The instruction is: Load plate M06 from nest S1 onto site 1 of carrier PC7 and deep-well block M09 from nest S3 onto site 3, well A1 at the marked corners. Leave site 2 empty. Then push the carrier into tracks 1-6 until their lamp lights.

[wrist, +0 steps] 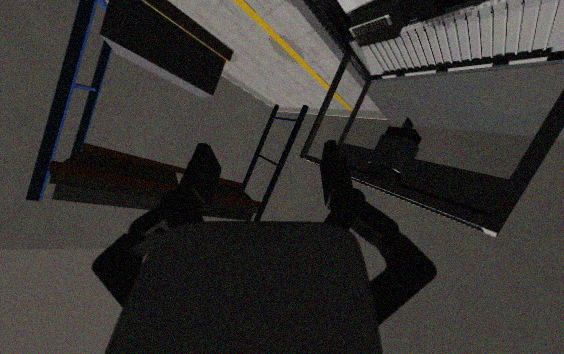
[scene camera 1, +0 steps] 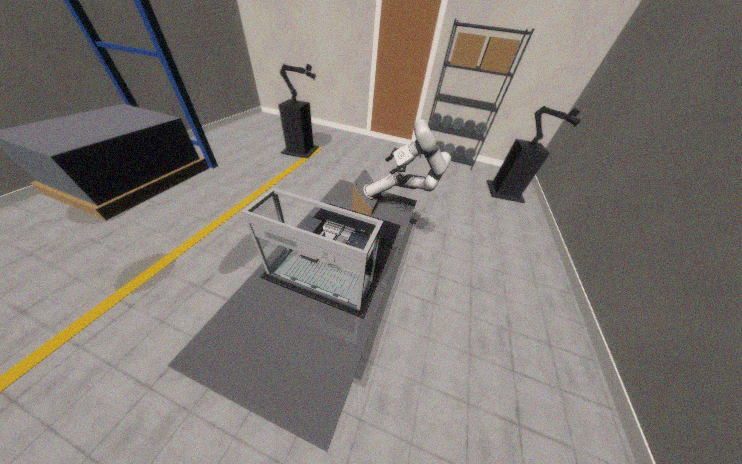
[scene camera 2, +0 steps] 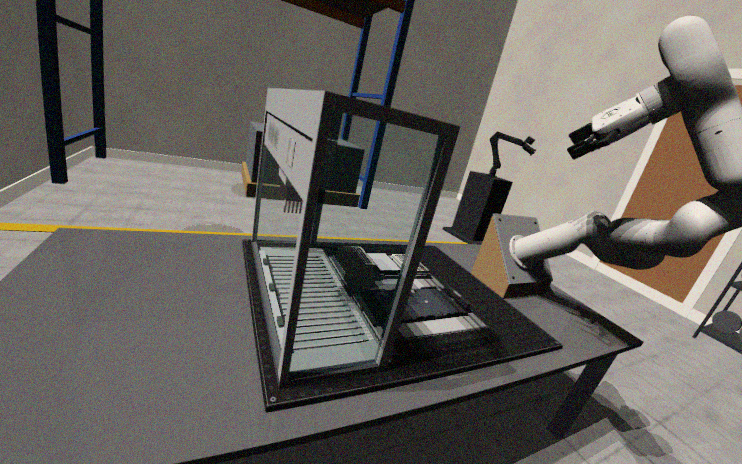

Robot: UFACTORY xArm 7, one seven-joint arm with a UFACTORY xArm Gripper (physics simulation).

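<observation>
My gripper (scene camera 1: pixel 391 163) (scene camera 2: pixel 570 145) (wrist: pixel 268 154) is open and empty, high in the air on the arm's side of the framed enclosure, well away from the labware. A dark blue flat piece (scene camera 2: pixel 432 299), which looks like the carrier, lies on the dark base outside the enclosure, on the arm's side. Pale labware (scene camera 1: pixel 332 228) (scene camera 2: pixel 383 261) sits beside it; M06, M09, the nests and the well A1 corners cannot be told apart. The slotted track deck (scene camera 1: pixel 320 275) (scene camera 2: pixel 321 295) (wrist: pixel 452 37) lies inside the enclosure. Track numbers and lamp state cannot be read.
The enclosure's posts and top frame (scene camera 1: pixel 316 236) (scene camera 2: pixel 290 117) rise around the deck. The arm base is mounted on a wedge-shaped block (scene camera 1: pixel 361 200) (scene camera 2: pixel 495 259) at the table's end. Camera pedestals (scene camera 1: pixel 296 126) (scene camera 1: pixel 518 169), a shelf rack (scene camera 1: pixel 466 101) and a large crate (scene camera 1: pixel 128 158) stand farther off.
</observation>
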